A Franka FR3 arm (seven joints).
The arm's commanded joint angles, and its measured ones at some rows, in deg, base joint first. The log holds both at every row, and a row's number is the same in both.
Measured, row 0:
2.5, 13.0, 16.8, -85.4, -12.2, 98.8, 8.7
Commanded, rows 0 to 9:
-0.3, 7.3, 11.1, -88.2, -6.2, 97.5, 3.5
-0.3, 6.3, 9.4, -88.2, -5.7, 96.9, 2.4
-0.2, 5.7, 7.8, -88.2, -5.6, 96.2, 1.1
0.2, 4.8, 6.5, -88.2, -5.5, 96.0, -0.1
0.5, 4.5, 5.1, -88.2, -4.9, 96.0, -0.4
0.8, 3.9, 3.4, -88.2, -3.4, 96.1, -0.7
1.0, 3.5, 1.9, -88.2, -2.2, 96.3, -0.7
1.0, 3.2, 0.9, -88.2, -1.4, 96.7, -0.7
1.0, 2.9, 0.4, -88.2, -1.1, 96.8, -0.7
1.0, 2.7, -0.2, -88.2, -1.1, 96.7, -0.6
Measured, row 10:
0.6, 4.7, 1.8, -86.1, -3.1, 96.0, 0.5
